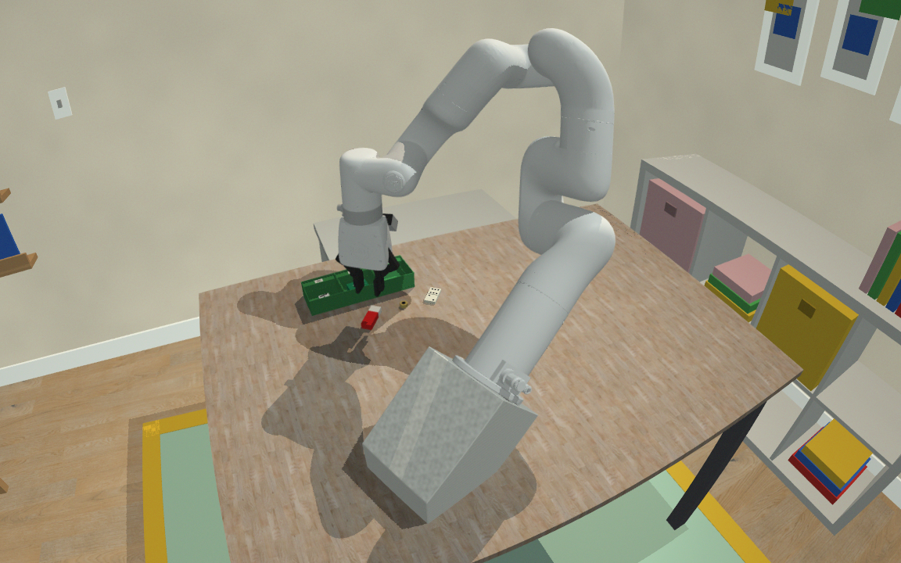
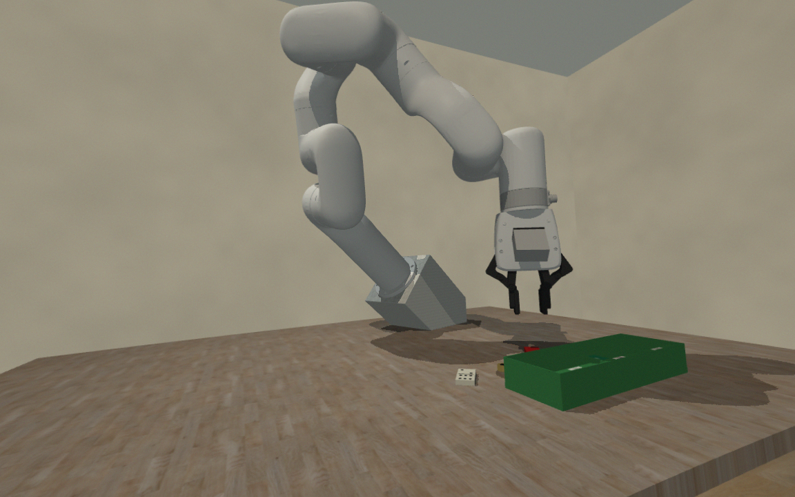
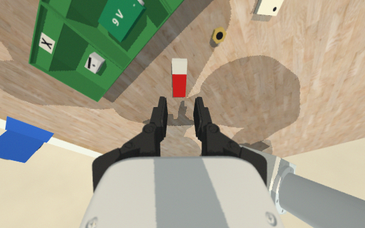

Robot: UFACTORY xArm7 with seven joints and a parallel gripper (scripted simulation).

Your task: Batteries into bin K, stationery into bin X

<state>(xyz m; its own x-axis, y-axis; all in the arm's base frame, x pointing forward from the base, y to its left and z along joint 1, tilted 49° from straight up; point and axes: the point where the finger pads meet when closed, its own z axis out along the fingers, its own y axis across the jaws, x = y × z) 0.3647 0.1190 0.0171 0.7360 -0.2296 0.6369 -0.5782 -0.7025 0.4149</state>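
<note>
The red-and-white eraser is 1 cm ahead of my hand and 9 cm below it. Round my hand: green bin tray 11 cm ahead, 8 cm below; green 9 V battery 11 cm ahead, 1 cm to the right, 8 cm below; yellow nut 2 cm ahead, 8 cm to the right, 9 cm below.
</note>
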